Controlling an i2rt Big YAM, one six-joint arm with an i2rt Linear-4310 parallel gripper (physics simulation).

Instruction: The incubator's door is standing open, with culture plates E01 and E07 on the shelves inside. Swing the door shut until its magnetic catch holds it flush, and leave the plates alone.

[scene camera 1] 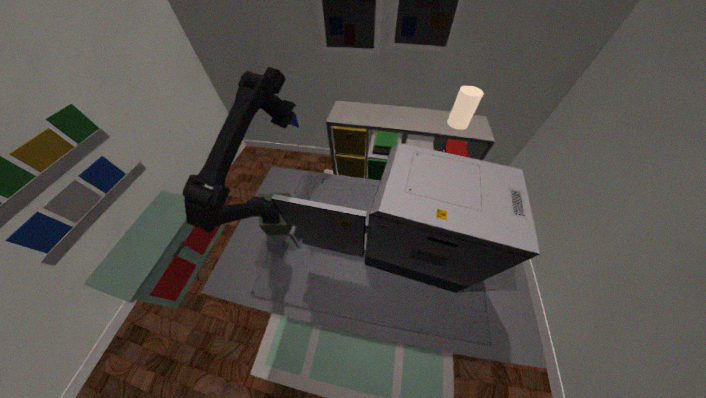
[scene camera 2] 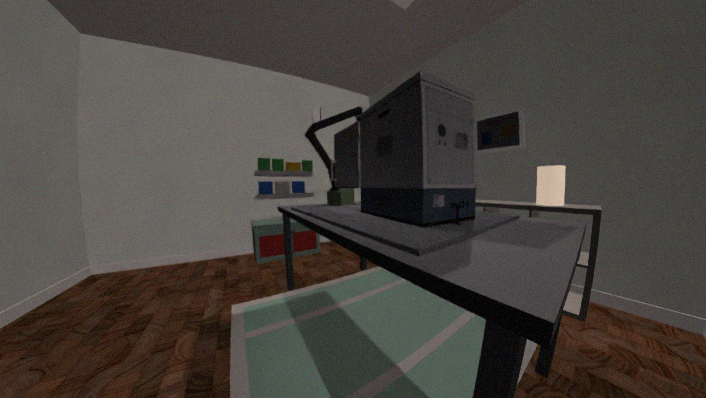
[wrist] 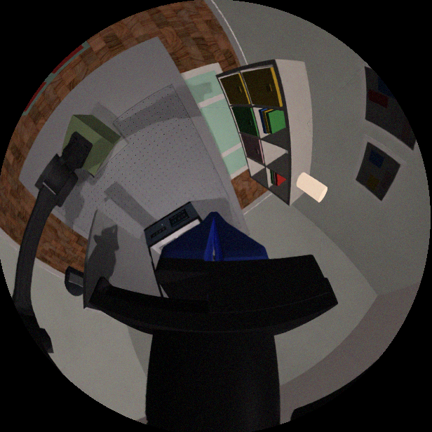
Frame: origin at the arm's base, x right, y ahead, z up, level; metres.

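Where they show: gripper, fingertip midpoint: (scene camera 1: 298,126); arm's base, link origin: (scene camera 1: 271,212).
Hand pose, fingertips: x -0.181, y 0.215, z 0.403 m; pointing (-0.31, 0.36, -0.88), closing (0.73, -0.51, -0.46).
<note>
Each offset is from my fingertips to the centre of the thing. "spot": to the spot under its first point. Level surfaces: height alone.
The light grey incubator (scene camera 1: 455,187) (scene camera 2: 392,155) stands on the table, with its control strip (wrist: 175,221) showing in the wrist view. Its door {spot: dx +0.387, dy +0.118, dz -0.172 m} (scene camera 1: 322,227) (scene camera 2: 346,157) (wrist: 122,262) stands wide open, reaching out from the cabinet towards the arm's base. A grey handle {spot: dx +0.391, dy -0.006, dz -0.266 m} (scene camera 1: 296,238) sticks out from the door near its free edge. My gripper (scene camera 1: 296,121) (wrist: 213,217) is shut and empty, with blue fingers. It hangs high above the table on the far side of the door in scene camera 1, apart from it. Scene camera 2 does not show the fingers. Plates E01 and E07 are hidden.
The arm's green base block (scene camera 1: 275,228) (scene camera 2: 343,196) (wrist: 102,142) stands by the door's free edge. A low shelf unit (scene camera 1: 400,117) (scene camera 2: 591,265) (wrist: 298,125) with a glowing lamp (scene camera 1: 465,107) (scene camera 2: 550,185) (wrist: 312,187) stands behind the table {dz -0.558 m} (scene camera 1: 235,270) (scene camera 2: 530,265).
</note>
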